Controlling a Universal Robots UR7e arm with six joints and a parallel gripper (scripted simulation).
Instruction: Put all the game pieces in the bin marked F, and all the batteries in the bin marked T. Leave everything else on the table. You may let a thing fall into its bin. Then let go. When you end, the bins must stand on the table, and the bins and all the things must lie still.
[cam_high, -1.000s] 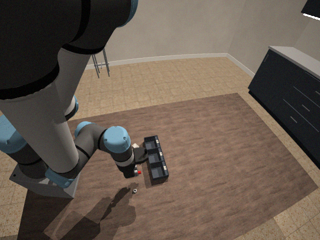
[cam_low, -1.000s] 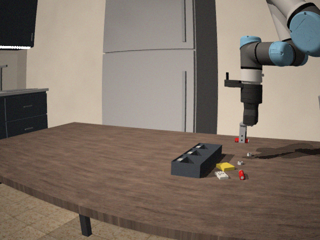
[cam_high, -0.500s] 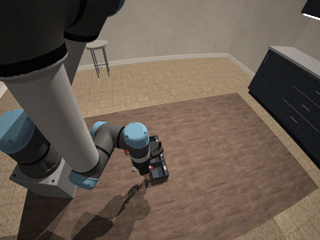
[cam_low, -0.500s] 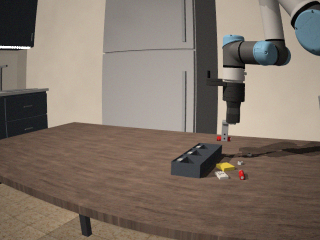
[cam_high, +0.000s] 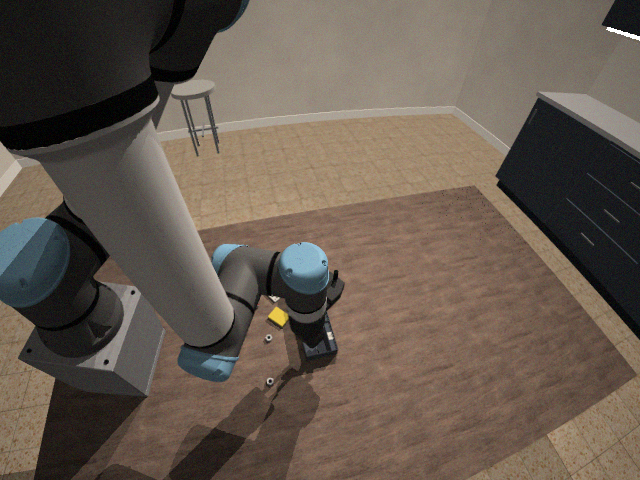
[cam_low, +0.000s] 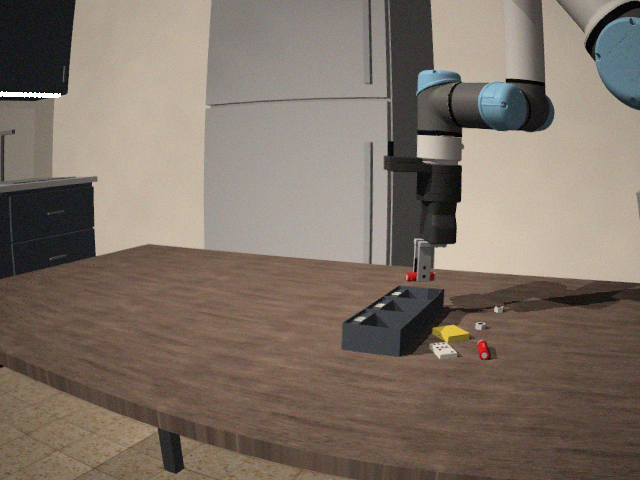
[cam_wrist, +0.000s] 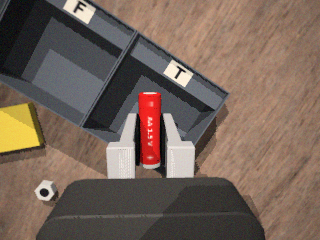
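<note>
The battery lies 1 cm below my hand. From my hand the other things lie so: white domino 18 cm to the left, 8 cm behind, 7 cm below; then dark three-compartment bin 8 cm to the left, 6 cm below, 1 cm ahead; then yellow block 10 cm to the left, 7 cm below, 7 cm behind.
</note>
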